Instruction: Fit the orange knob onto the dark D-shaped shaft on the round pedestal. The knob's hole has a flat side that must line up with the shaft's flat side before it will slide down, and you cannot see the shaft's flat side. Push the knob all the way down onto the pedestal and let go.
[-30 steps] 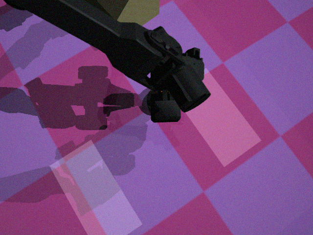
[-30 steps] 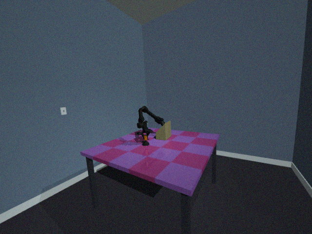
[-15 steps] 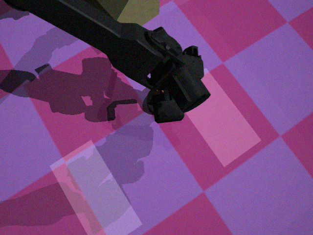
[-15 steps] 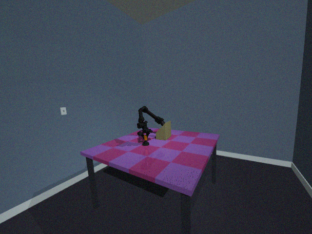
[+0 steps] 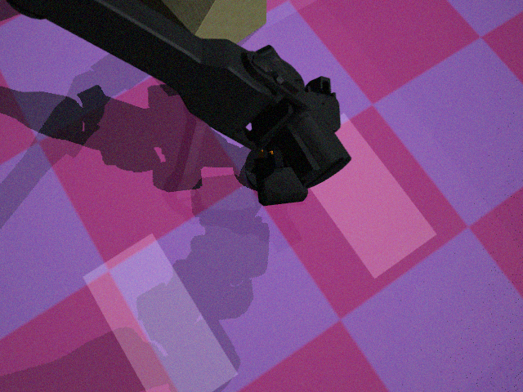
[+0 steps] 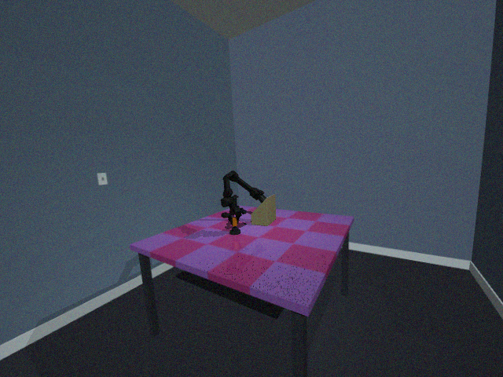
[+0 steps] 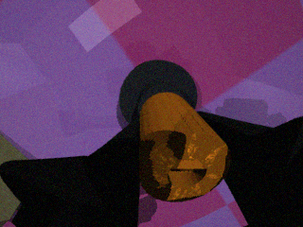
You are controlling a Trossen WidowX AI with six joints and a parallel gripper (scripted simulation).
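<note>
The orange knob lies 20 mm above my gripper tip. From my gripper tip the other things lie so: dark round pedestal (40 mm below).
</note>
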